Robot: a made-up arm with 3 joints. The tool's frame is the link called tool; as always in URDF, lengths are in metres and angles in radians. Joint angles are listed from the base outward. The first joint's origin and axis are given. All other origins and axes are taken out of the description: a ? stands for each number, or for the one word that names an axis. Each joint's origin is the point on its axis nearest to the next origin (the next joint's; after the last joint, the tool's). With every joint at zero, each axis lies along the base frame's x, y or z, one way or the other. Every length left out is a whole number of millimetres.
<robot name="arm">
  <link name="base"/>
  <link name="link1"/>
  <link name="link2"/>
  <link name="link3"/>
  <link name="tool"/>
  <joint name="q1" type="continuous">
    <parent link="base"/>
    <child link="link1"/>
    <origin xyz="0 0.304 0.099" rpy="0 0 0"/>
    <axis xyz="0 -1 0"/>
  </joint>
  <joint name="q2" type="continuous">
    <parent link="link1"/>
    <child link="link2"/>
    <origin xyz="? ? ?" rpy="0 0 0"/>
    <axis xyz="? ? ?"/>
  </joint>
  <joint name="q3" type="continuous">
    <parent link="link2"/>
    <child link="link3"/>
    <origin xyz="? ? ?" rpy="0 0 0"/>
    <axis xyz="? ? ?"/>
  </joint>
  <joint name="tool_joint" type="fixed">
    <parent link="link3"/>
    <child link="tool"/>
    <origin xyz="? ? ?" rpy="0 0 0"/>
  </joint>
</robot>
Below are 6 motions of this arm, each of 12 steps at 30 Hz.
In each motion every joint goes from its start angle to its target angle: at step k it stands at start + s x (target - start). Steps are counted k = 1, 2, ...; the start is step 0. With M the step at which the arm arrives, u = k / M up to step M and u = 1 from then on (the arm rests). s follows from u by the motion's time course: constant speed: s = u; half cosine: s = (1 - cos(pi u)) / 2; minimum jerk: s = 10 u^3 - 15 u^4 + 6 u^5.
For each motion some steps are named. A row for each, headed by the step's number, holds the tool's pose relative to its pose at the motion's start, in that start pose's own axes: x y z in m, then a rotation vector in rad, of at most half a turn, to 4 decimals.
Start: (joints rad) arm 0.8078 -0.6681 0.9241
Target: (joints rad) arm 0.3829 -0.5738 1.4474
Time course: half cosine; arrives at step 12
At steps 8, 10, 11, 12:
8: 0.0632 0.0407 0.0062 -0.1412 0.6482 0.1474
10: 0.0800 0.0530 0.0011 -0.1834 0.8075 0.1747
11: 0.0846 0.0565 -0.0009 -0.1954 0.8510 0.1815
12: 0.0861 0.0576 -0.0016 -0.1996 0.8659 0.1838

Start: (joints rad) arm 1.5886 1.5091 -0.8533
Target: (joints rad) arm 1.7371 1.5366 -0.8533
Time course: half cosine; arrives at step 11
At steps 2, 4, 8, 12:
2: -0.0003 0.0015 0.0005 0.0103 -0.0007 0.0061
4: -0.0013 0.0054 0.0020 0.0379 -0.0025 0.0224
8: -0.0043 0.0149 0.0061 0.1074 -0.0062 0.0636
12: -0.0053 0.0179 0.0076 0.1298 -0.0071 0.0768

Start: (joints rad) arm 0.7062 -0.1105 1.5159
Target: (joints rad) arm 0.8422 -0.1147 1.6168
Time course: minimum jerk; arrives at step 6
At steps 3, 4, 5, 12:
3: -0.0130 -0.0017 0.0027 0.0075 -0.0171 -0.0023
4: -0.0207 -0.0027 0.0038 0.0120 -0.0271 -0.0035
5: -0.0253 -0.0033 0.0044 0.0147 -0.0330 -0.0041
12: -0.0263 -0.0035 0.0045 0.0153 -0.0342 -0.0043

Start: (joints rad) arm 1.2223 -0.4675 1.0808
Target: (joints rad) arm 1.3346 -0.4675 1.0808
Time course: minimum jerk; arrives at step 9
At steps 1, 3, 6, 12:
1: -0.0002 -0.0001 0.0000 0.0005 -0.0012 -0.0003
3: -0.0037 -0.0018 0.0008 0.0094 -0.0210 -0.0050
6: -0.0140 -0.0068 0.0025 0.0353 -0.0792 -0.0188
12: -0.0178 -0.0086 0.0029 0.0447 -0.1002 -0.0238

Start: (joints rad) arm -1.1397 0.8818 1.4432
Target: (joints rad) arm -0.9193 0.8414 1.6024
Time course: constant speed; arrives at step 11
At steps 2, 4, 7, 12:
2: -0.0045 0.0064 0.0014 -0.0315 0.0034 -0.0038
4: -0.0090 0.0129 0.0024 -0.0626 0.0065 -0.0086
7: -0.0159 0.0228 0.0034 -0.1087 0.0107 -0.0174
12: -0.0251 0.0362 0.0035 -0.1689 0.0153 -0.0321

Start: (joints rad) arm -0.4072 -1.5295 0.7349
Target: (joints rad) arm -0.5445 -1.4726 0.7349
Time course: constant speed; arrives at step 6
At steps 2, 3, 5, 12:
2: 0.0018 0.0069 0.0014 -0.0166 0.0023 0.0466
3: 0.0027 0.0104 0.0020 -0.0249 0.0038 0.0699
5: 0.0041 0.0175 0.0030 -0.0414 0.0074 0.1165
12: 0.0047 0.0211 0.0035 -0.0497 0.0096 0.1397

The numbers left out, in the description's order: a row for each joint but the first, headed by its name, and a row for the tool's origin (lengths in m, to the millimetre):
q2: xyz 0.185 0 0.058, axis 1 0 0
q3: xyz 0 0.003 -0.118, axis 0 1 0
tool: xyz -0.095 0 0.037

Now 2 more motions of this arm.
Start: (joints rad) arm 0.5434 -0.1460 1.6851
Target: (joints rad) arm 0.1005 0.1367 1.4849
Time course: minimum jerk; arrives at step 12
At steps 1, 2, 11, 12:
1: 0.0005 0.0001 0.0000 -0.0005 0.0012 0.0014
2: 0.0032 0.0008 0.0002 -0.0033 0.0085 0.0097
11: 0.0866 0.0193 -0.0130 -0.0064 0.2442 0.2750
12: 0.0871 0.0194 -0.0132 -0.0060 0.2454 0.2764

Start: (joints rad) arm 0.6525 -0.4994 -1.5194
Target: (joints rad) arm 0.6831 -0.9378 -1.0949
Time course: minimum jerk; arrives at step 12
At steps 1, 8, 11, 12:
1: 0.0001 -0.0005 0.0002 -0.0002 0.0020 0.0022
8: 0.0304 -0.0667 0.0282 -0.0904 0.3130 0.3362
11: 0.0426 -0.0803 0.0351 -0.1336 0.3925 0.4187
12: 0.0429 -0.0806 0.0352 -0.1347 0.3944 0.4207

